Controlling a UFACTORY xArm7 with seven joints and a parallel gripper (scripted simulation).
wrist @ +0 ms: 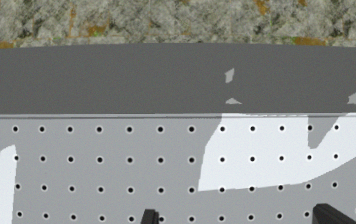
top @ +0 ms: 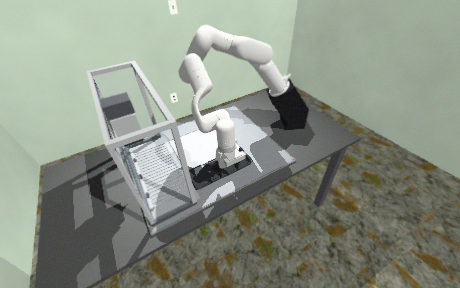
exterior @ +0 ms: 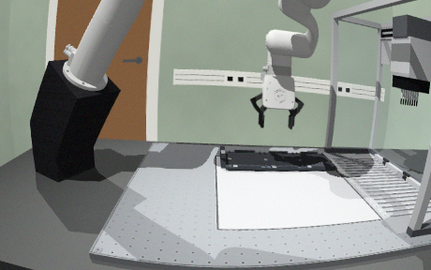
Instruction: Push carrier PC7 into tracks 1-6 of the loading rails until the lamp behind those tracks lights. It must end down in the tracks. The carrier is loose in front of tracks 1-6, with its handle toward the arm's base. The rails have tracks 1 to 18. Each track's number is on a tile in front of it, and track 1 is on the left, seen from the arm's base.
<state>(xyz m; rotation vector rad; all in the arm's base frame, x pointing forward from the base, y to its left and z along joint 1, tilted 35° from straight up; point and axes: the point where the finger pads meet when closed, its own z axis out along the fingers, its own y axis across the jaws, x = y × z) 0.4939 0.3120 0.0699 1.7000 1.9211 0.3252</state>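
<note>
Right now my hand is 100 mm to the left of the carrier PC7, 70 mm above it and 10 mm short of it. The rest, counted from my hand: pipetting head (350 mm ahead, 260 mm above, 240 mm to the right); frame post (530 mm to the right, 230 mm ahead, 160 mm above).
</note>
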